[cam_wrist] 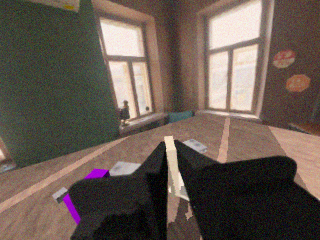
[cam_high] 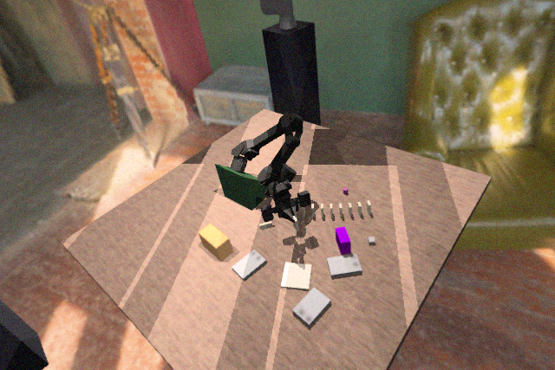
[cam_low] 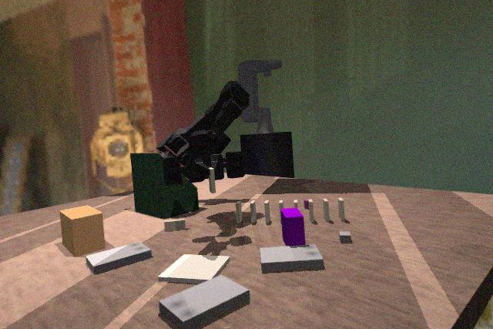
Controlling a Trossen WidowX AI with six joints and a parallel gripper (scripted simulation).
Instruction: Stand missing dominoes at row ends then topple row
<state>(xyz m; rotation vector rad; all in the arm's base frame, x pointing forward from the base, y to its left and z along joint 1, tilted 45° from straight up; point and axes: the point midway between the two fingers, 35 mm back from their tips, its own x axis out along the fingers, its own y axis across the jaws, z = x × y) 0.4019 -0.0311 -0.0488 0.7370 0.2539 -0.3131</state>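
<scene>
Right now my gripper tip is 16 cm above the white slab, 9 cm to the left of it and 7 cm short of it. The rest, counted from my gripper tip: purple block (13 cm below, 12 cm to the left, 11 cm ahead); tan box (25 cm behind, 20 cm to the right, 12 cm below); small grey cube (20 cm to the left, 18 cm ahead, 15 cm below).
</scene>
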